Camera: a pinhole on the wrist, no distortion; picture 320 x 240 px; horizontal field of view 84.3 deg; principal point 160.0 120.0 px. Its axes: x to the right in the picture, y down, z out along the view. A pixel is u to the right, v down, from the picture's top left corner.
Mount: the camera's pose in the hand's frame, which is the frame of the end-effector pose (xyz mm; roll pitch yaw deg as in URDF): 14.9 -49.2 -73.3 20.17 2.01 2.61
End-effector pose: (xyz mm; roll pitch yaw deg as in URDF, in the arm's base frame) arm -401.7 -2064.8 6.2 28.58 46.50 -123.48
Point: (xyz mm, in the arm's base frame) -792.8 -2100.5 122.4
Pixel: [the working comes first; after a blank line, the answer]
In the camera's frame: 49.6 61.2 455.4

179.3 143.8
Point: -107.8 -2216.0 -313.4
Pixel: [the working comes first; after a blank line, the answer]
In the camera's frame: 212.4 97.1 -347.5

behind the camera
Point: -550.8 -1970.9 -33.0
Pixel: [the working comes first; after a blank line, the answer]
In the camera's frame: 6.1 -63.3 168.9

166.4 53.7
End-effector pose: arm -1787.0 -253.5 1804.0 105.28 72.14 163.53
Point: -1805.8 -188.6 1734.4
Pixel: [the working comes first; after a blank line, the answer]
In the camera's frame: 61.5 113.3 93.6

outside the picture
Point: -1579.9 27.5 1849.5
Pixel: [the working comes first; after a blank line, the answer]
In the camera's frame: -107.3 183.8 372.0

109.0 207.3
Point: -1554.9 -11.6 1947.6
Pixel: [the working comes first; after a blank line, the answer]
In the camera's frame: -210.8 166.6 344.1

51.7 205.6
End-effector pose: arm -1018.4 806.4 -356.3 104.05 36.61 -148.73
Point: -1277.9 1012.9 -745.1
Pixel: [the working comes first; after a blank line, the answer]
In the camera's frame: 288.1 35.4 460.8

270.5 133.6
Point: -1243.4 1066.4 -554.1
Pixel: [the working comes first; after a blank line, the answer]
In the camera's frame: 134.2 154.4 409.2

218.0 186.7
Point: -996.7 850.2 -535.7
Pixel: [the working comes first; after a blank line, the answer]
In the camera's frame: 49.0 -55.0 170.9

210.7 63.1
